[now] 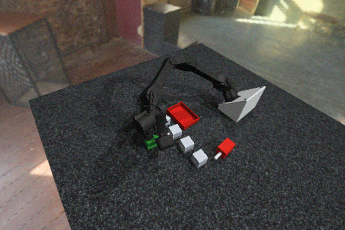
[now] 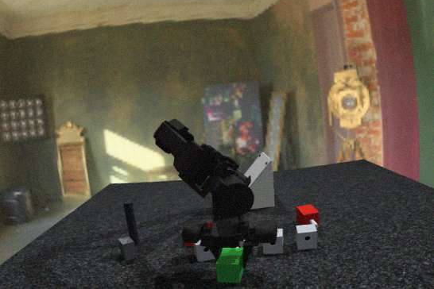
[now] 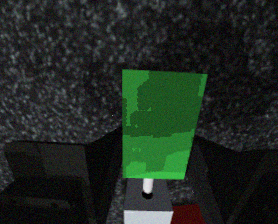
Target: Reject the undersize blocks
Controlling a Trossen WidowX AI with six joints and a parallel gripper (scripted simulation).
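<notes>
Now: gripper tip 20 mm below the green gauge and 10 mm past it. Round my gripper tip: red reject tray 190 mm behind, 60 mm to the right; red gauge 200 mm to the left, 200 mm behind, 10 mm above.
</notes>
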